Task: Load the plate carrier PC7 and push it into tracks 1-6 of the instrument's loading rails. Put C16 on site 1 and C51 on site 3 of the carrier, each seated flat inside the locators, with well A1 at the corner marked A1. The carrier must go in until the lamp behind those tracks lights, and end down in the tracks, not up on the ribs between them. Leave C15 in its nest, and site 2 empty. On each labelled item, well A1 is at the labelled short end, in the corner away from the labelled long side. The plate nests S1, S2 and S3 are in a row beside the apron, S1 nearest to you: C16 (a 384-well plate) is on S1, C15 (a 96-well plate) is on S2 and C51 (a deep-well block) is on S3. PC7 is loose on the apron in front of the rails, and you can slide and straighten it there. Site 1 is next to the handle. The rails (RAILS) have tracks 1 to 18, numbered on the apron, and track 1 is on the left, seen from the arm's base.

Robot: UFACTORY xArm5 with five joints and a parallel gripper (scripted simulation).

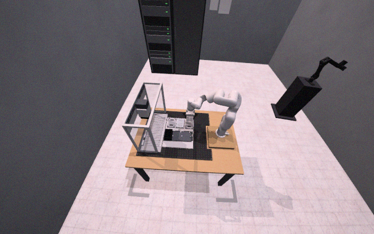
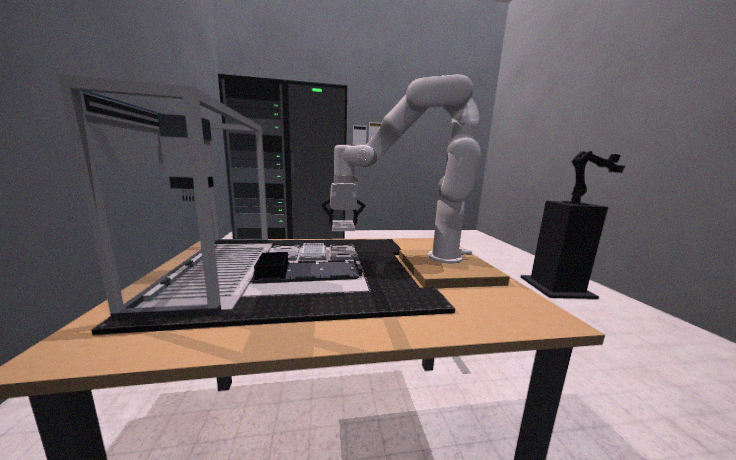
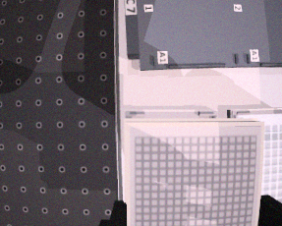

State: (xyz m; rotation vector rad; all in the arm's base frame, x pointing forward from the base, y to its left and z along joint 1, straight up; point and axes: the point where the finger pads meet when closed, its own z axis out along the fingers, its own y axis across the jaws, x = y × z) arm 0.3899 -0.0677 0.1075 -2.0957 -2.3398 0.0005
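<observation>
The grey plate carrier PC7 lies 20 cm to the left of my hand, 11 cm below it and 10 cm ahead of it. Round my hand: post (44 cm to the left, 27 cm ahead, 12 cm above); then 96-well plate C15 (11 cm below, 11 cm ahead, 1 cm to the left).
</observation>
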